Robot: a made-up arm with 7 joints. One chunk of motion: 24 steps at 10 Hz.
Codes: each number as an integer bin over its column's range. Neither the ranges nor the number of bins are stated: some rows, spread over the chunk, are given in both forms.
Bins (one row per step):
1: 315 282 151 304 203 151 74
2: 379 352 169 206 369 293 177
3: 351 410 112 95 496 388 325
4: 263 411 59 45 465 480 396
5: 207 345 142 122 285 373 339
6: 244 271 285 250 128 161 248
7: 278 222 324 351 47 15 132
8: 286 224 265 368 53 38 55
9: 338 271 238 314 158 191 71
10: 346 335 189 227 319 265 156
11: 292 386 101 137 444 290 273
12: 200 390 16 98 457 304 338
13: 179 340 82 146 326 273 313
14: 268 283 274 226 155 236 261
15: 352 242 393 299 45 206 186
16: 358 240 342 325 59 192 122
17: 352 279 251 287 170 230 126
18: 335 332 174 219 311 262 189
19: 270 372 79 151 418 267 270
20: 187 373 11 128 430 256 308
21: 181 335 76 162 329 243 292
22: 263 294 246 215 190 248 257
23: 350 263 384 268 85 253 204
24: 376 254 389 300 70 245 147
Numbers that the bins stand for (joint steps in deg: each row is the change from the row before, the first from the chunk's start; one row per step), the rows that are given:
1: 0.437 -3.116 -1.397 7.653 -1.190 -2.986 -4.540
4: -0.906 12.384 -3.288 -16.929 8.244 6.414 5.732
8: -0.312 -10.085 0.945 13.728 -6.592 -6.214 -5.146
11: -0.157 9.380 -2.425 -8.197 7.487 0.986 1.808
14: -0.777 -2.996 1.130 0.250 -2.919 -0.557 1.425
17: 1.393 -3.476 0.658 6.040 -2.379 -0.729 -2.881
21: -3.024 3.252 -2.938 -5.824 3.347 -0.357 2.414
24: 2.013 -6.480 3.493 7.274 -5.979 -0.300 -2.211
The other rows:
2: 2.090 5.295 -1.027 -1.648 4.787 1.071 -1.254
3: 1.367 12.264 -2.199 -12.183 9.360 3.786 3.467
5: -2.353 4.454 -1.582 -9.621 1.762 3.357 3.914
6: -1.397 -4.438 1.356 2.528 -3.891 -2.700 1.011
7: -0.519 -10.325 2.158 12.114 -6.808 -6.871 -2.689
9: 1.031 -4.438 0.390 8.602 -2.811 -1.843 -4.635
10: 1.238 3.252 -0.616 0.345 2.986 0.271 -1.924
12: -2.534 9.861 -4.171 -11.899 7.956 1.386 3.882
13: -3.076 3.853 -2.815 -7.343 3.239 0.500 3.084
15: 1.393 -7.922 3.575 7.179 -6.880 -1.414 -0.967
16: 1.548 -8.162 2.527 9.646 -6.376 -1.814 -3.008
18: 0.954 2.892 -0.925 -0.414 2.698 0.186 -0.871
19: -0.725 7.698 -2.877 -6.868 6.551 0.329 1.713
20: -2.869 7.818 -4.274 -9.051 6.983 0.014 2.925
22: -0.906 -1.674 0.555 -0.794 -1.659 -0.214 1.298
23: 1.341 -5.399 3.390 4.236 -5.439 -0.071 -0.393

